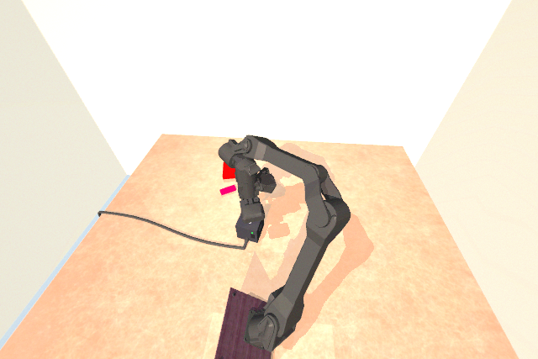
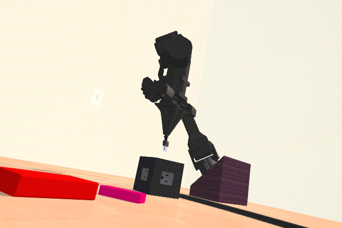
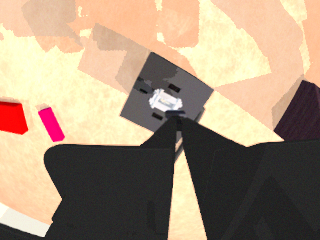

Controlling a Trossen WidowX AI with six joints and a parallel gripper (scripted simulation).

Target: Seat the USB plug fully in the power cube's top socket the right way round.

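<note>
Now: the USB plug 1 cm below my gripper tip. Also, from my gripper tip: red block (28 cm ahead, 17 cm to the left, 13 cm below); then pink block (17 cm ahead, 14 cm to the left, 13 cm below).
</note>
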